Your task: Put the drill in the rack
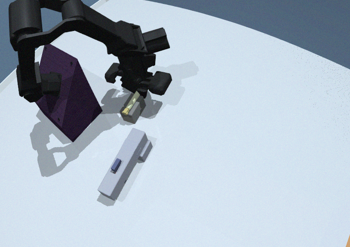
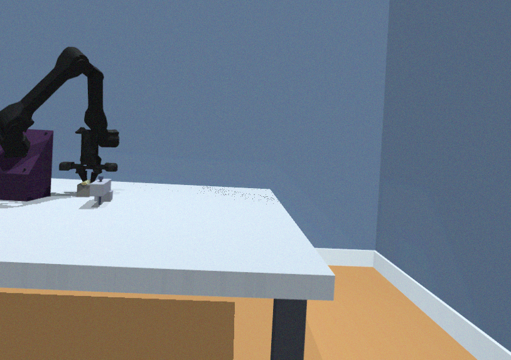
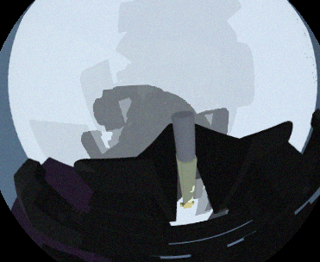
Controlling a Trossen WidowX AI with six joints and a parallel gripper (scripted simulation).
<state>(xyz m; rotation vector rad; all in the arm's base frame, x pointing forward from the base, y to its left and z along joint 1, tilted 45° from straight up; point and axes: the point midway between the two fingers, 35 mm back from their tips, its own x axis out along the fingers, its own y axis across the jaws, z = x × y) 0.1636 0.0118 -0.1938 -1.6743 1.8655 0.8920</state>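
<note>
My gripper tip is now 40 mm to the left of the drill and 30 mm below it. Round my gripper tip: grey rack 50 mm to the right, 10 mm above; then blue key 240 mm to the right, 90 mm ahead, 40 mm above; then long housing 210 mm to the right, 90 mm ahead, 30 mm above.
</note>
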